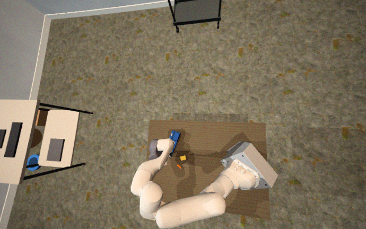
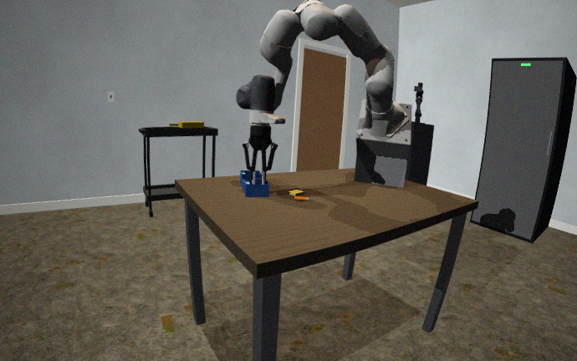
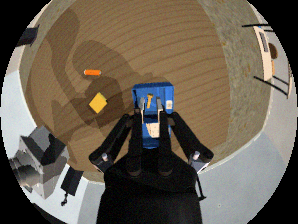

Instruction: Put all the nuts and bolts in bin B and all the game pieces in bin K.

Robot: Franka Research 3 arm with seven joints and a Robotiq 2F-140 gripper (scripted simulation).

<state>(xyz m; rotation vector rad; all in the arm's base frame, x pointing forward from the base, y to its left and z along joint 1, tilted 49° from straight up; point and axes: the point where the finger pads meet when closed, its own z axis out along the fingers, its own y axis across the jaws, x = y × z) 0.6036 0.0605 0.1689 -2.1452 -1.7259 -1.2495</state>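
Right now my hand is 40 mm above the thin tan bolt and 10 mm to the right of it. Also, from my hand: yellow block (150 mm behind, 50 mm below); pale beige piece (90 mm to the right, 30 mm below, 10 mm ahead); orange piece (140 mm behind, 90 mm to the left, 50 mm below).
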